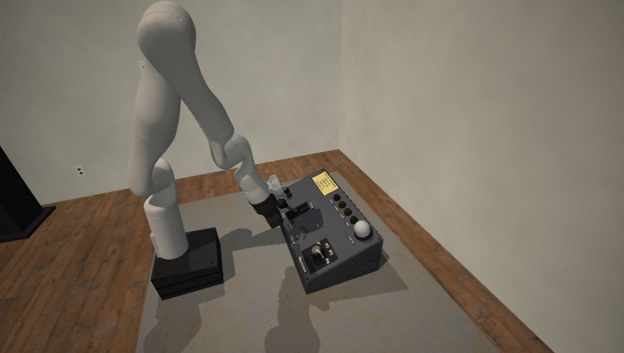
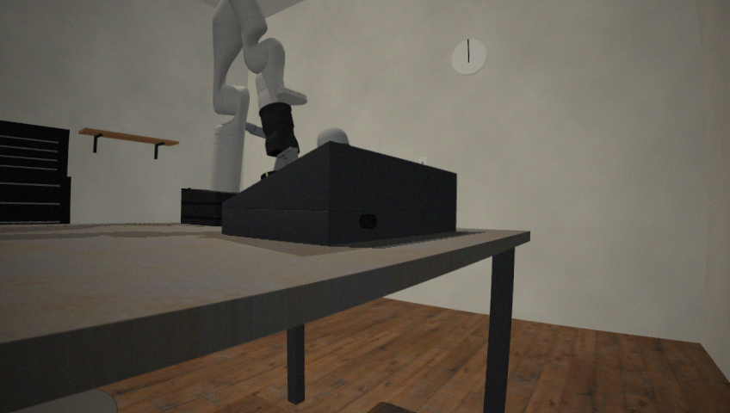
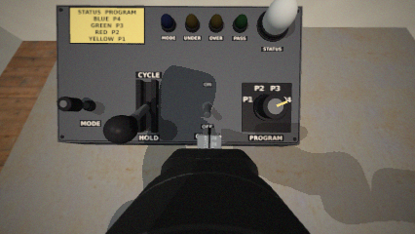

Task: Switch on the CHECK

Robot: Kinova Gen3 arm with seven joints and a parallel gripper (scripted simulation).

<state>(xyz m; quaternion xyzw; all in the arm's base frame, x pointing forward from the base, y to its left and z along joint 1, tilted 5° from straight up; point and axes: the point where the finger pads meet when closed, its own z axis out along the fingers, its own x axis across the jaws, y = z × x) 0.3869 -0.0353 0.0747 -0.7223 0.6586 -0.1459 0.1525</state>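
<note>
My hand is 6 cm short of the check toggle, 4 cm above it and 1 cm to the right of it. Also, from my hand: program dial: 12 cm to the right, 8 cm ahead, 4 cm below; dark console: 9 cm ahead, 7 cm to the left, 6 cm below; black-knobbed cycle lever: 13 cm to the left, 3 cm below, 3 cm ahead.
</note>
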